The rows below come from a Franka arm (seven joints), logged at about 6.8 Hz.
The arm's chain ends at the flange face. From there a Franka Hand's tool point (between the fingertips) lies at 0.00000 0.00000 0.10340 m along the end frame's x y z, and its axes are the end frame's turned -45 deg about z.
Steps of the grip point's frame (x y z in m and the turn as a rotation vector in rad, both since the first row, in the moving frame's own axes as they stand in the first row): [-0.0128, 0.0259, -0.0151, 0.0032, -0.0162, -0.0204]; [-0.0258, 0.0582, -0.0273, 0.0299, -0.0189, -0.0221]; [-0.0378, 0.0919, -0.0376, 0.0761, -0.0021, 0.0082]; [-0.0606, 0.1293, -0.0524, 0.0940, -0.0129, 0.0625]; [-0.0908, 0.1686, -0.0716, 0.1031, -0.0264, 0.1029]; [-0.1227, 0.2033, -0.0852, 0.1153, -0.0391, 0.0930]
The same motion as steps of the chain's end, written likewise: [0.0107, 0.0264, -0.0151, -0.0092, -0.0137, -0.0204]; [0.0265, 0.0602, -0.0272, 0.0078, -0.0345, -0.0221]; [0.0439, 0.0971, -0.0373, 0.0523, -0.0553, 0.0082]; [0.0562, 0.1404, -0.0519, 0.0573, -0.0756, 0.0625]; [0.0642, 0.1895, -0.0710, 0.0542, -0.0916, 0.1029]; [0.0680, 0.2366, -0.0844, 0.0539, -0.1092, 0.0930]
